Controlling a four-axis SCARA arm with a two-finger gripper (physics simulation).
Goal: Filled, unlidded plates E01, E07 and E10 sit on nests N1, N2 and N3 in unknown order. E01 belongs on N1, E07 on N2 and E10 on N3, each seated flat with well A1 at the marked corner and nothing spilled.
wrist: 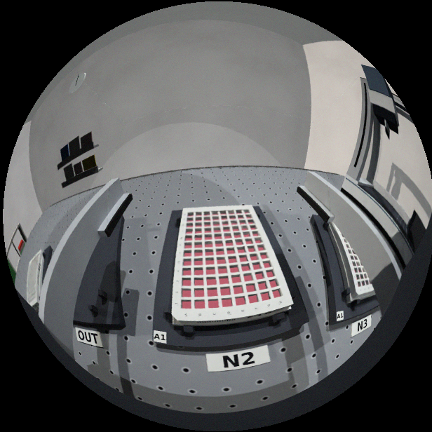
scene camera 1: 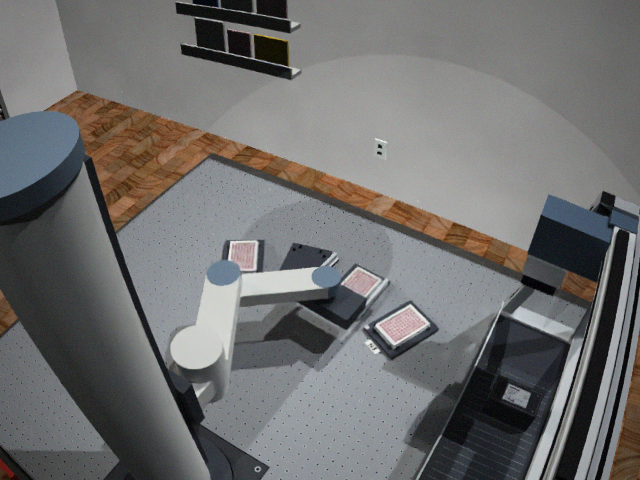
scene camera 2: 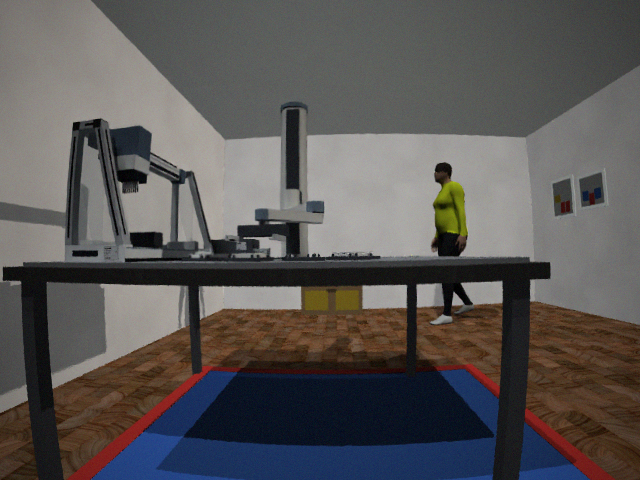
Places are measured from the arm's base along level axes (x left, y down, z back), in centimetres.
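Where they show: gripper, between the fingertips: (scene camera 1: 360, 268) (scene camera 2: 249, 237).
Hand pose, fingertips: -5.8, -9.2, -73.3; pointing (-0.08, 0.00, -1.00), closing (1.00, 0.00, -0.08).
Observation:
Things, the pixels of their top centre, and the offset from my fingertips, as dx, dy, dz. "pt": a spot on its surface instead.
- white plate with red wells, centre of its top: (scene camera 1: 357, 285) (scene camera 2: 250, 253) -0.3, +5.3, +1.9
- similar plate, centre of its top: (scene camera 1: 402, 324) (scene camera 2: 209, 253) -17.0, +5.3, +7.6
- nest N3, a spot on its surface: (scene camera 1: 381, 343) pt -14.6, +6.7, +14.9
- third plate, centre of its top: (scene camera 1: 242, 255) (scene camera 2: 351, 252) +34.1, +5.3, +9.0
- far-left nest, a spot on its surface: (scene camera 1: 261, 252) pt +30.9, +6.7, +4.0
- dark OUT nest, centre of its top: (scene camera 1: 303, 262) (scene camera 2: 302, 253) +17.3, +5.8, +1.8
My gripper (scene camera 1: 361, 267) (wrist: 217, 178) is open and empty, its fingers spread wide above both sides of nest N2 (wrist: 164, 310). The white plate with red wells (scene camera 1: 362, 280) (wrist: 227, 260) sits on N2 between and below them; its code cannot be read. A similar plate (scene camera 1: 404, 324) (wrist: 355, 260) sits on nest N3 (scene camera 1: 381, 343) (wrist: 332, 280), partly behind the right finger in the wrist view. A third plate (scene camera 1: 242, 255) (wrist: 35, 277) sits on the far-left nest (scene camera 1: 261, 252). A1 tags mark the near-left corners of N2 and N3. Exact seating cannot be told.
The dark OUT nest (scene camera 1: 309, 255) (wrist: 107, 280) bears no plate and lies left of N2, partly hidden by the arm or left finger. A gantry machine (scene camera 1: 571, 235) (scene camera 2: 131, 149) with a dark deck stands on the right in scene camera 1. A person (scene camera 2: 449, 206) stands beyond the table.

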